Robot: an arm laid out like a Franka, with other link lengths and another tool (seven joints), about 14 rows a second.
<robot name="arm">
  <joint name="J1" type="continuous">
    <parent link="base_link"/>
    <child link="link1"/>
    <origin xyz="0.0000 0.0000 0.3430" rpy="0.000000 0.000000 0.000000"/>
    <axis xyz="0 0 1"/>
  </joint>
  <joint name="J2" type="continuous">
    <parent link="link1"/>
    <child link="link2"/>
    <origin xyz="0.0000 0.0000 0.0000" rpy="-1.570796 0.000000 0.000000"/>
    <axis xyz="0 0 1"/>
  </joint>
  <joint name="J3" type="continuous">
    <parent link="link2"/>
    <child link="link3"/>
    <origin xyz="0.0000 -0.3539 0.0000" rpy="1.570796 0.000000 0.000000"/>
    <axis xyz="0 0 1"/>
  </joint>
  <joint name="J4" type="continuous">
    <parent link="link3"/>
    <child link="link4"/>
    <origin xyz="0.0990 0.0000 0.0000" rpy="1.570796 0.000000 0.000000"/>
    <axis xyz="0 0 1"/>
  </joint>
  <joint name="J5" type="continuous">
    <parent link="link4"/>
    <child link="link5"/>
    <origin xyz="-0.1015 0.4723 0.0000" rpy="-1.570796 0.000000 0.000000"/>
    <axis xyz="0 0 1"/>
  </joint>
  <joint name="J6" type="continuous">
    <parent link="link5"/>
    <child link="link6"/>
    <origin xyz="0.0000 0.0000 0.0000" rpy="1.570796 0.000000 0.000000"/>
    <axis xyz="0 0 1"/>
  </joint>
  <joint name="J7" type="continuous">
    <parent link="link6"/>
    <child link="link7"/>
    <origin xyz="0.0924 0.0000 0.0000" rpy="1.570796 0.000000 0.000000"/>
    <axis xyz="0 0 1"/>
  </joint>
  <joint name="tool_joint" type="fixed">
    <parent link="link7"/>
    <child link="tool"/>
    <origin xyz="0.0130 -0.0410 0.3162" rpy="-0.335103 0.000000 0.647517"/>
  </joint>
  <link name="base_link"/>
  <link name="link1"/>
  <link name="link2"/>
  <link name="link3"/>
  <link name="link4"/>
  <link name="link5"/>
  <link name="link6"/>
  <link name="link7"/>
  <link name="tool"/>
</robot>
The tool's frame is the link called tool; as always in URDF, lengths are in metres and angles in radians. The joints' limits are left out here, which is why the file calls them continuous.
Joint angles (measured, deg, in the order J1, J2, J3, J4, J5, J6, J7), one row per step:
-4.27, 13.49, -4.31, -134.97, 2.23, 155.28, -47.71
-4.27, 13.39, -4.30, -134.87, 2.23, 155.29, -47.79
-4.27, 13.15, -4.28, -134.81, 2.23, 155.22, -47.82
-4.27, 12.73, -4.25, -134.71, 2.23, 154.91, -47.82
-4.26, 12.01, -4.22, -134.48, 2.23, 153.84, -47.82
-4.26, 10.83, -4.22, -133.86, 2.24, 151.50, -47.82
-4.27, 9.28, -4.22, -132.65, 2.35, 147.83, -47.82
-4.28, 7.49, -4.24, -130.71, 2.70, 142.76, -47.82
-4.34, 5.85, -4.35, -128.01, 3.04, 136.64, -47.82
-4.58, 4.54, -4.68, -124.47, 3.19, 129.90, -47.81
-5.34, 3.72, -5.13, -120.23, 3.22, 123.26, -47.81
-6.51, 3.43, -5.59, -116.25, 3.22, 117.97, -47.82
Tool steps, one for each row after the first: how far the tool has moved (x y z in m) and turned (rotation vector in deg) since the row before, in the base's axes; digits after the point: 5 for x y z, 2 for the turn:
0.00172, -0.00011, 0.00188, -0.03, -0.21, 0.09
0.00169, 0.00010, 0.00295, -0.01, -0.23, 0.05
0.00192, 0.00032, 0.00478, 0.02, -0.21, 0.03
0.00102, 0.00084, 0.00765, 0.11, 0.11, 0.05
0.00093, 0.00085, 0.01349, 0.24, 0.51, 0.02
0.00172, 0.00124, 0.02028, 0.43, 0.86, -0.04
0.00209, 0.00197, 0.02744, 0.71, 1.25, -0.19
0.00139, 0.00092, 0.03188, 0.82, 1.67, -0.23
0.00162, -0.00399, 0.03625, 0.72, 1.79, -0.43
0.00277, -0.01209, 0.03887, 0.55, 1.50, -0.94
0.00255, -0.01774, 0.03349, 0.35, 0.96, -1.37

